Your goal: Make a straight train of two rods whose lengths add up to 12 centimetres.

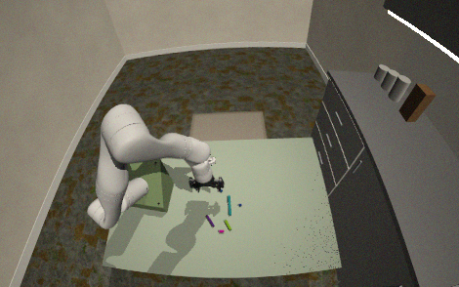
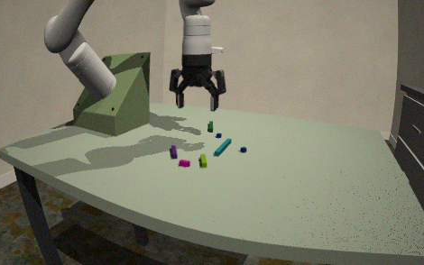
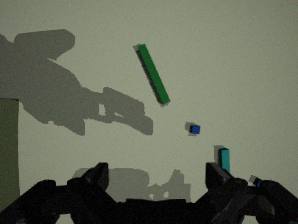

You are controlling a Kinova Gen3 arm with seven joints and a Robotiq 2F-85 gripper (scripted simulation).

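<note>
Right now the magenta rod is 18 cm to the right of my hand, 8 cm below it and 6 cm ahead of it. From my hand the other things lie so: purple rod 13 cm to the right, 8 cm below, 1 cm ahead; then green rod 10 cm to the left, 8 cm below; then turquoise rod 9 cm ahead, 8 cm below, 5 cm to the right.
</note>
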